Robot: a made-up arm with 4 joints.
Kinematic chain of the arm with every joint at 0, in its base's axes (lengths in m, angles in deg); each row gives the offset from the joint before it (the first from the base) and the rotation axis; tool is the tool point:
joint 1: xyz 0 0 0.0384 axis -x
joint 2: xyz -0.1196 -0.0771 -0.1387 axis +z
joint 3: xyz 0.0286 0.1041 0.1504 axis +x
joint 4: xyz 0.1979 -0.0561 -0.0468 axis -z
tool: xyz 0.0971 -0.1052 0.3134
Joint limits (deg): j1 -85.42..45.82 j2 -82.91..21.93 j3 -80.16..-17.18 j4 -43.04..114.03
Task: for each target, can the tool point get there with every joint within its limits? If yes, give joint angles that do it. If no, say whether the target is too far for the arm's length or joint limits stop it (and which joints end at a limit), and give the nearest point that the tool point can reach.
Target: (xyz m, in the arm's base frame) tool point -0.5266 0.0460 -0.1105
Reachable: no: joint limits stop it (at a limit: joint 1, joint 2, joint 3, joint 4) | nearest point -0.1658 0.3089 -0.0532 | short by 0.450 m
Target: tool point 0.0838 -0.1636 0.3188
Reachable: yes | joints -19.71 -45.37 -41.10 84.91
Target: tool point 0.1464 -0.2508 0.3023
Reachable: yes | joints -24.21 -31.89 -36.46 33.74
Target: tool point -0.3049 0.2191 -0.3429
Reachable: no: joint limits stop it (at a limit: joint 1, joint 2, joint 3, joint 4) | nearest point -0.1658 0.3089 -0.0532 | short by 0.334 m
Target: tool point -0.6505 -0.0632 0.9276
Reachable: no: too far | nearest point -0.0853 -0.0337 0.5130 | short by 0.702 m
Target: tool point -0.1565 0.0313 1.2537
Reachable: no: too far | nearest point -0.0336 -0.0625 0.5464 | short by 0.724 m
